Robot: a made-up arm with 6 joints.
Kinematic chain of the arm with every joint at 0, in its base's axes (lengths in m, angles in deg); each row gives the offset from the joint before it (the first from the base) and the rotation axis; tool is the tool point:
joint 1: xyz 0 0 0.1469 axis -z
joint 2: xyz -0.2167 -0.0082 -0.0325 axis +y
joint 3: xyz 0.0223 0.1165 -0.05 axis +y
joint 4: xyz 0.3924 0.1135 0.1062 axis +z
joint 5: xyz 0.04 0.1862 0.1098 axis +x
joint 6: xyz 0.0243 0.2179 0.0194 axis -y
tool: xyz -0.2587 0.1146 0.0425
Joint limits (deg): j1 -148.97..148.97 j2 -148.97..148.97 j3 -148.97..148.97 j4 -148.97..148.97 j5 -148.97..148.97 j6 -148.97..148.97
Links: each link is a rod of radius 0.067 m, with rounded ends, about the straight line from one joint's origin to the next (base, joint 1, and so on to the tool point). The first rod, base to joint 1, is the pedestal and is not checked.
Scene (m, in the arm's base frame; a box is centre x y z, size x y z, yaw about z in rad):
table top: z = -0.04
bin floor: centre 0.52 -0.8 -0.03 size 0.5 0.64 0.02 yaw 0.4
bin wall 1: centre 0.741 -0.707 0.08 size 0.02 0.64 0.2 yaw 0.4
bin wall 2: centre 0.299 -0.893 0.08 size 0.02 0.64 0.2 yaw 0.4
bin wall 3: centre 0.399 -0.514 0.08 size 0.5 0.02 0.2 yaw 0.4
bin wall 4: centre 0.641 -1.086 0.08 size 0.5 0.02 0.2 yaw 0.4
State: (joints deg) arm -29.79 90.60 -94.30 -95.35 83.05 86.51
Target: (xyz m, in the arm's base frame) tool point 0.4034 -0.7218 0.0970
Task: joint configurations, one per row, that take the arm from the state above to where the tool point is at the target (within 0.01 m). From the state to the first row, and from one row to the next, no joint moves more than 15 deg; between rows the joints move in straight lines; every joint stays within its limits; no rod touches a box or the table.
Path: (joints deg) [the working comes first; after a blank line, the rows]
Joints at the target: -141.74 30.50 -144.22 -48.63 148.97 38.49
Straight joint move there: touches bin wall 2.

1: -43.25 85.25 -101.59 -89.47 87.18 95.49
2: -56.70 79.91 -108.87 -83.59 91.31 104.46
3: -70.16 74.56 -116.16 -77.71 95.44 113.44
4: -83.61 69.22 -123.44 -71.83 99.57 122.41
5: -97.07 63.87 -130.73 -65.95 103.70 131.39
6: -110.52 58.53 -138.02 -60.07 107.83 140.36
7: -114.98 54.52 -138.90 -58.43 113.71 125.81
8: -119.44 50.52 -139.79 -56.80 119.58 111.26
9: -123.90 46.52 -140.68 -55.17 125.46 96.70
10: -128.36 42.51 -141.56 -53.53 131.34 82.15
11: -132.82 38.51 -142.45 -51.90 137.22 67.60
12: -137.28 34.51 -143.34 -50.27 143.09 53.05
13: -141.74 30.50 -144.22 -48.63 148.97 38.49

